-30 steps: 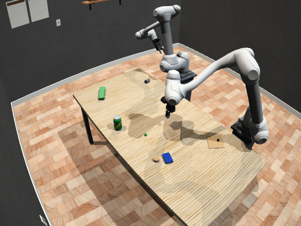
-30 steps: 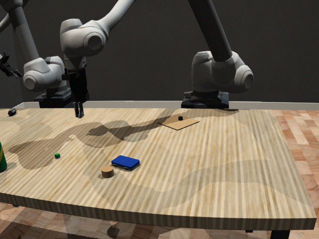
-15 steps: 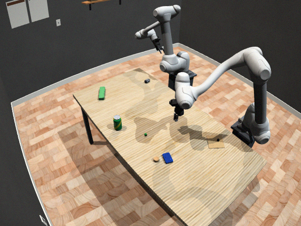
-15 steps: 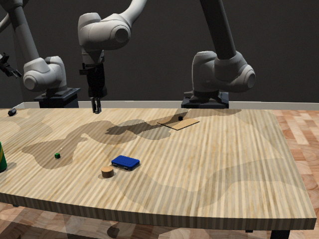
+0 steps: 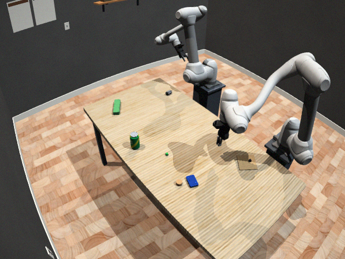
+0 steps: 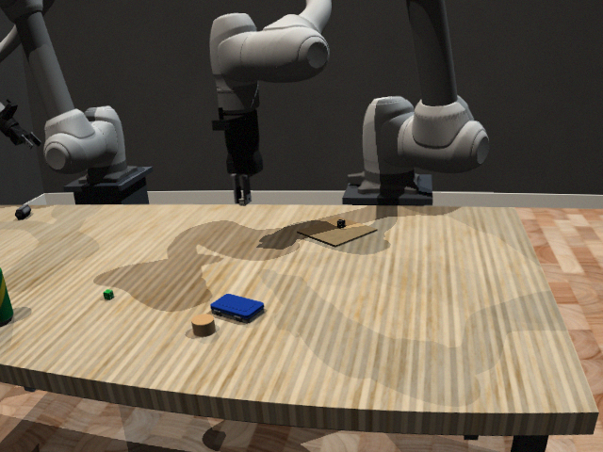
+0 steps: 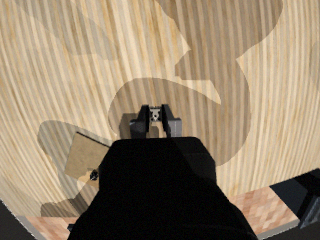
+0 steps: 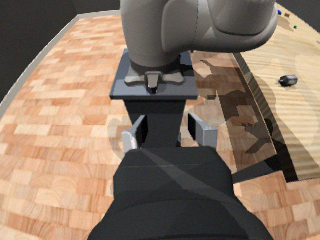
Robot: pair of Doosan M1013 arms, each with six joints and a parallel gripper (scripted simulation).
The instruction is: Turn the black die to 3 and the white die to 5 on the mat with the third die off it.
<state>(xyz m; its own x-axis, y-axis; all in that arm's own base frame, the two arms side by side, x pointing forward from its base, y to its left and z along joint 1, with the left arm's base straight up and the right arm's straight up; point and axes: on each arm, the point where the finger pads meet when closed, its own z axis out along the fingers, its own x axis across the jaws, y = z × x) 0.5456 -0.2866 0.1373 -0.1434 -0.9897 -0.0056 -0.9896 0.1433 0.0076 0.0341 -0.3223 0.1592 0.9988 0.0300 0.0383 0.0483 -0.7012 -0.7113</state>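
Right now the tan mat is 170 mm behind my left hand, 160 mm to the left of it and 140 mm below it. Also, from my left hand: black die (190 mm behind, 170 mm to the left, 130 mm below); blue case (270 mm ahead, 130 mm below, 100 mm to the left); white die (20 mm below).
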